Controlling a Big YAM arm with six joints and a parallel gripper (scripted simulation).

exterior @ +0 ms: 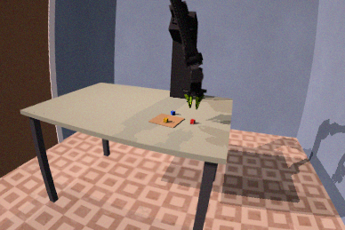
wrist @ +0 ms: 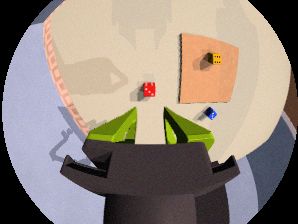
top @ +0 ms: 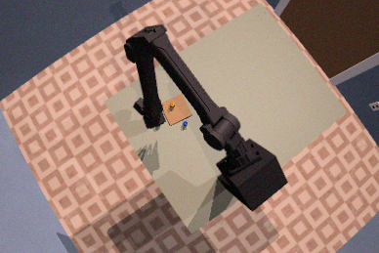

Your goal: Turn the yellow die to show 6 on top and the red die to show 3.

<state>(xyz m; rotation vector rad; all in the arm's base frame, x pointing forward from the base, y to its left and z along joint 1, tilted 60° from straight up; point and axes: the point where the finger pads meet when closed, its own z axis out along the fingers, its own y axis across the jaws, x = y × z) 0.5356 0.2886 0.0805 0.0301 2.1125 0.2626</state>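
The red die is 8 cm below my hand. Round my hand: yellow die 10 cm to the right, 9 cm ahead, 8 cm below; blue die 15 cm to the right, 8 cm below, 3 cm behind; orange mat 12 cm to the right, 9 cm below, 6 cm ahead.
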